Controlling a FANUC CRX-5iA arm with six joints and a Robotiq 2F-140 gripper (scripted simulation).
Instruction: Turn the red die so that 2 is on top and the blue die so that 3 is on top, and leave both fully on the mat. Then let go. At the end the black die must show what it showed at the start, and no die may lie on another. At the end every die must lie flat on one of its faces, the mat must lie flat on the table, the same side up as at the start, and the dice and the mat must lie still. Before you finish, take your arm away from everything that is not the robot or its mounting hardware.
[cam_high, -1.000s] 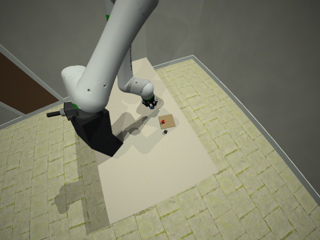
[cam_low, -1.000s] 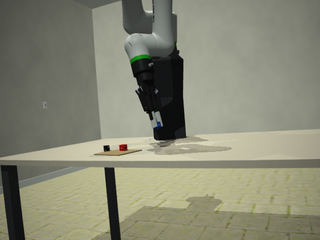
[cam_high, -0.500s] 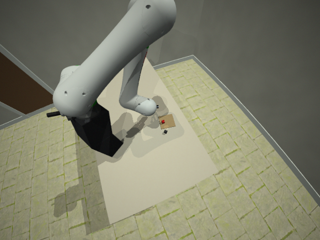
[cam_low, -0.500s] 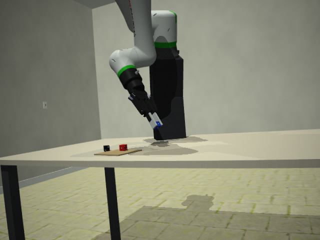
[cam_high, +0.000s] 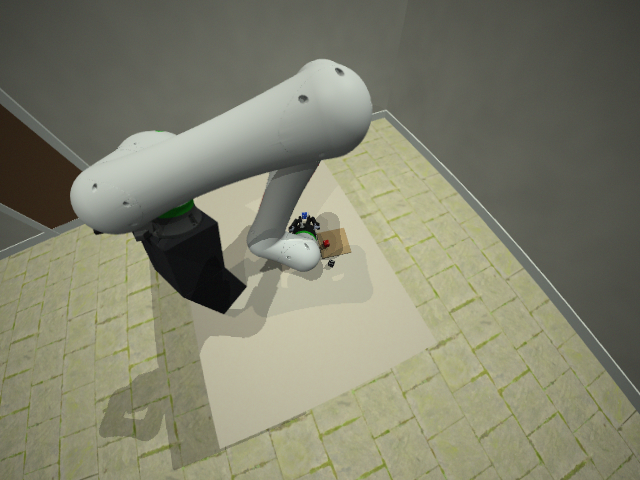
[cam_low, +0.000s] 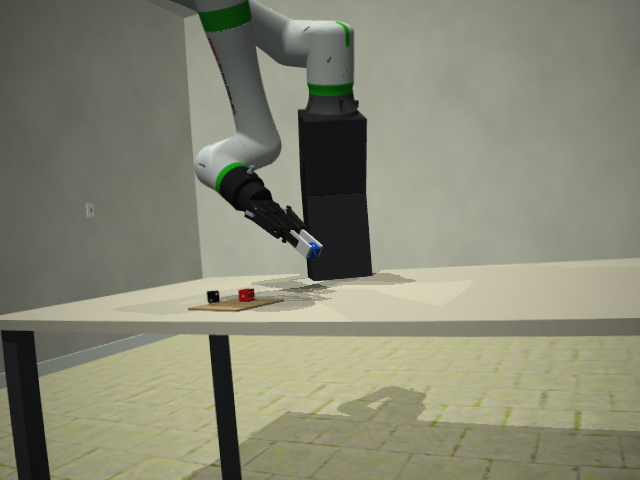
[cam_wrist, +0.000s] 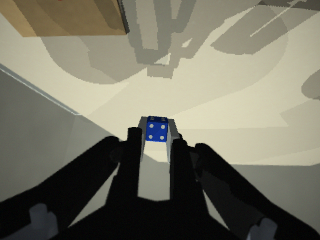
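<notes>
Now: hand 4 cm short of the red die, 12 cm to the left of it and 10 cm above it. The rest, counted from my hand: blue die 1 cm ahead, 2 cm to the left, 2 cm below; black die 2 cm ahead, 22 cm to the right, 10 cm below; brown mat 8 cm ahead, 13 cm to the right, 11 cm below.
</notes>
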